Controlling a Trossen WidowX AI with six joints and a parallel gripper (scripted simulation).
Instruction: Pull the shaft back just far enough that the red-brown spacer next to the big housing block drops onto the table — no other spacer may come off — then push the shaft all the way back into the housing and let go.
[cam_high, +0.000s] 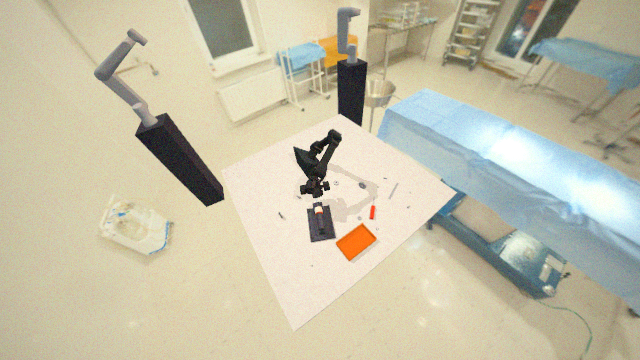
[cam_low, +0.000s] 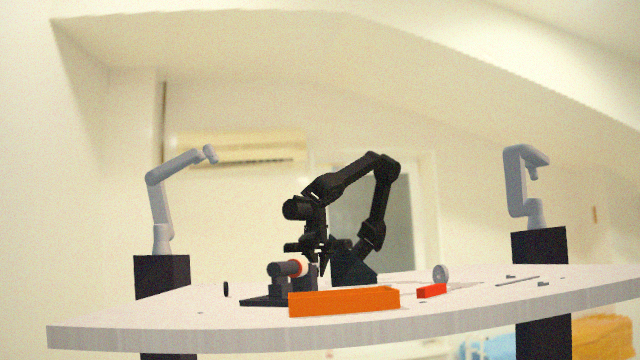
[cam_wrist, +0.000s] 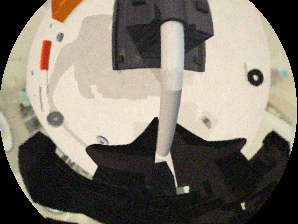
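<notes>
Right now my gripper tip is 8 cm short of the grey shaft, 2 cm to the left of it and 3 cm below it. From my gripper tip the other things lie so: round grey disc: 7 cm ahead, 32 cm to the left, 2 cm below; then red-brown spacer: 16 cm ahead, 5 cm to the right, 3 cm above; then small black ring: 2 cm ahead, 26 cm to the right, 2 cm below.
</notes>
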